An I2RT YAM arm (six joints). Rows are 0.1 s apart.
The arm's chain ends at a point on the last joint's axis. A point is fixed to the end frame.
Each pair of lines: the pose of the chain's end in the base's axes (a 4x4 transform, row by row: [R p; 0 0 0 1], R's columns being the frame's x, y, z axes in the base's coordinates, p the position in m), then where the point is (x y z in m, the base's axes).
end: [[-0.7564 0.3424 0.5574 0.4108], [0.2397 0.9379 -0.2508 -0.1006], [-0.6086 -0.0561 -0.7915 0.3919], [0 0 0 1]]
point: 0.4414 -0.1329 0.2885
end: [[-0.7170 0.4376 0.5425 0.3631], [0.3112 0.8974 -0.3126 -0.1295], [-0.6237 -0.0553 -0.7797 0.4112], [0 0 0 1]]
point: 0.3921 -0.1656 0.3086
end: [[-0.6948 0.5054 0.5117 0.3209], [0.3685 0.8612 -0.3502 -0.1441], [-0.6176 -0.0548 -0.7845 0.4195], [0 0 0 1]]
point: 0.3463 -0.1818 0.3166
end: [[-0.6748 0.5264 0.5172 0.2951], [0.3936 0.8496 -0.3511 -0.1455], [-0.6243 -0.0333 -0.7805 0.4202], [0 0 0 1]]
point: 0.3215 -0.1824 0.3172
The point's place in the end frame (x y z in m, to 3 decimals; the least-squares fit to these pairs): 0.032 -0.014 0.107
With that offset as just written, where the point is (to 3 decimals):
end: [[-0.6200 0.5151 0.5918 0.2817], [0.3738 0.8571 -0.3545 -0.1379], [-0.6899 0.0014 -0.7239 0.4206], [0 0 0 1]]
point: 0.318 -0.176 0.321
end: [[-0.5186 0.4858 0.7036 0.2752], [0.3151 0.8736 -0.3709 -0.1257], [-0.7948 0.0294 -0.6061 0.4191], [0 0 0 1]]
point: 0.327 -0.168 0.328
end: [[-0.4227 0.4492 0.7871 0.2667], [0.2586 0.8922 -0.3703 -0.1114], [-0.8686 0.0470 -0.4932 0.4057], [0 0 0 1]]
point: 0.331 -0.155 0.324
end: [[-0.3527 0.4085 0.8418 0.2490], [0.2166 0.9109 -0.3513 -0.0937], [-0.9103 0.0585 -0.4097 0.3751], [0 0 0 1]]
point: 0.322 -0.137 0.301
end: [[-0.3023 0.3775 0.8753 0.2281], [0.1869 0.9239 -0.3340 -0.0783], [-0.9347 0.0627 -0.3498 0.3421], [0 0 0 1]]
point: 0.307 -0.121 0.274
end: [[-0.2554 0.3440 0.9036 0.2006], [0.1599 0.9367 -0.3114 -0.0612], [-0.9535 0.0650 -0.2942 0.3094], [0 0 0 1]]
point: 0.284 -0.103 0.246
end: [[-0.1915 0.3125 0.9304 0.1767], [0.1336 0.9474 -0.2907 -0.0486], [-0.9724 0.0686 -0.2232 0.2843], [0 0 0 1]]
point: 0.266 -0.089 0.228
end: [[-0.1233 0.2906 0.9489 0.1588], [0.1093 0.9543 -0.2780 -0.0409], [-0.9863 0.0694 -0.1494 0.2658], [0 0 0 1]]
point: 0.252 -0.081 0.217
